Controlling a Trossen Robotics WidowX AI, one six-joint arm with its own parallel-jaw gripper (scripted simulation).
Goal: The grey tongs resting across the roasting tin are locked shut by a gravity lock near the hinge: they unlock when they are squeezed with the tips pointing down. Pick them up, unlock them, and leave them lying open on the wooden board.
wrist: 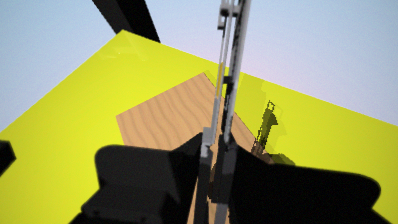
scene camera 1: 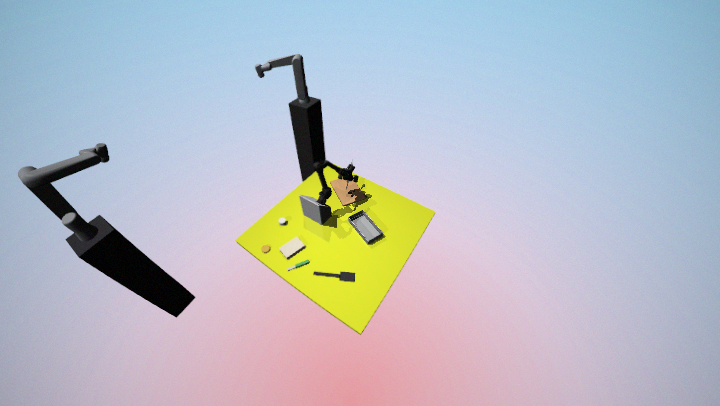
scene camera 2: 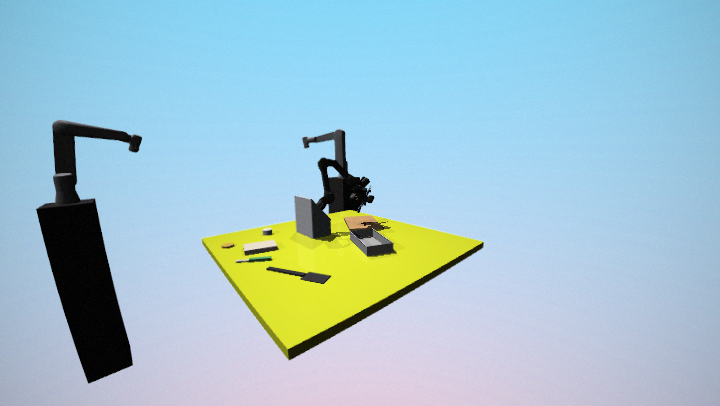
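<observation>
You'd see my gripper (wrist: 211,138) if you were here, and there's a grey roasting tin (scene camera 2: 369,241) to be seen as well.
</observation>
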